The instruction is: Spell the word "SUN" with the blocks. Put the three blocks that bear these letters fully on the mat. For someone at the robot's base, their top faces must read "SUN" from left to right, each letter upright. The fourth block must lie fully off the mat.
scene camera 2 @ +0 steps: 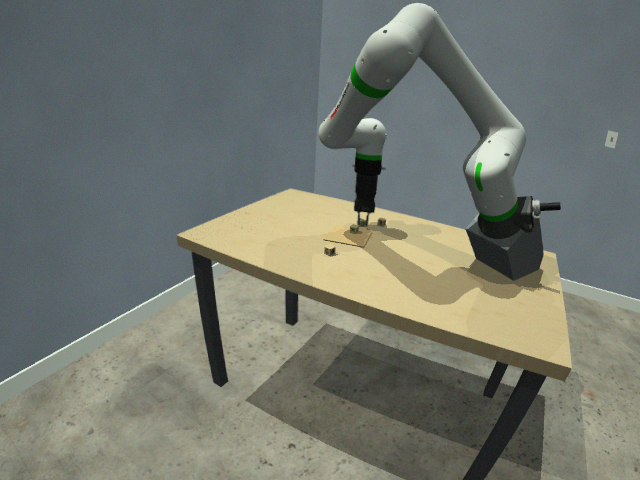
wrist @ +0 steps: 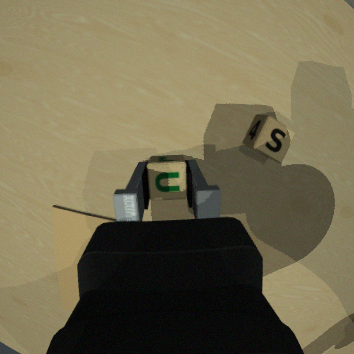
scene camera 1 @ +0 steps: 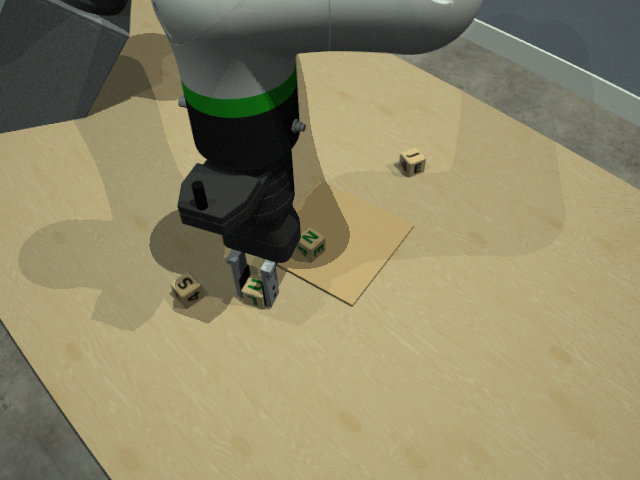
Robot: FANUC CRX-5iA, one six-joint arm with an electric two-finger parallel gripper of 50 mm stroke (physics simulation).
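My gripper (scene camera 1: 255, 296) (scene camera 2: 363, 223) (wrist: 166, 174) is shut on the block with a green U on top (scene camera 1: 252, 291) (scene camera 2: 363, 222) (wrist: 167, 179), off the mat and at or close to the table top. The block with a green N on top (scene camera 1: 311, 244) (scene camera 2: 354, 228) sits on the mat (scene camera 1: 373, 248) (scene camera 2: 361, 242) (wrist: 64, 239); the gripper body hides it in the wrist view. The block with a black S on top (scene camera 1: 186, 290) (scene camera 2: 381, 221) (wrist: 274, 140) lies off the mat, beside the gripper and turned at an angle. The fourth block (scene camera 1: 412, 162) (scene camera 2: 329, 250), with a black I-like mark on top, lies off the mat.
The wooden table (scene camera 1: 361, 392) (scene camera 2: 268, 222) carries the blocks and mat. The robot's dark base block (scene camera 1: 51, 67) (scene camera 2: 506, 250) stands at one end of the table. The arm and its shadows cover part of the mat in scene view 1.
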